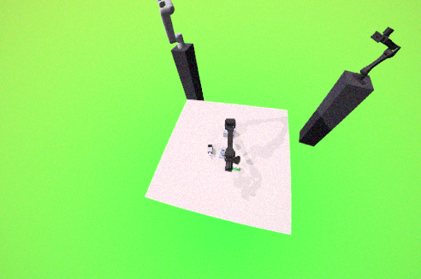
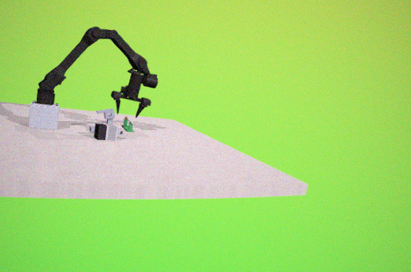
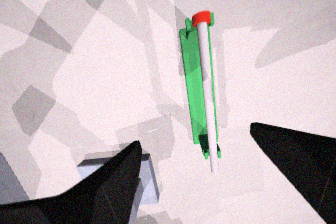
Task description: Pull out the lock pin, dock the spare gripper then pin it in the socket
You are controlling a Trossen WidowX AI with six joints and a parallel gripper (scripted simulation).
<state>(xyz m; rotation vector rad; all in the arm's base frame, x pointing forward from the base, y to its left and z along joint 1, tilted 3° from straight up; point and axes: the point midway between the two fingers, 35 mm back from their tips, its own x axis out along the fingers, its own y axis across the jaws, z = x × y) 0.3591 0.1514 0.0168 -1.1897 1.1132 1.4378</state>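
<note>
Right now my gripper tip is 50 mm above the green rest, 30 mm to the right of it and 10 mm short of it. Round my gripper tip: spare gripper 250 mm to the right, 70 mm behind, 40 mm below; grey mount 110 mm to the right, 100 mm behind, 20 mm below.
</note>
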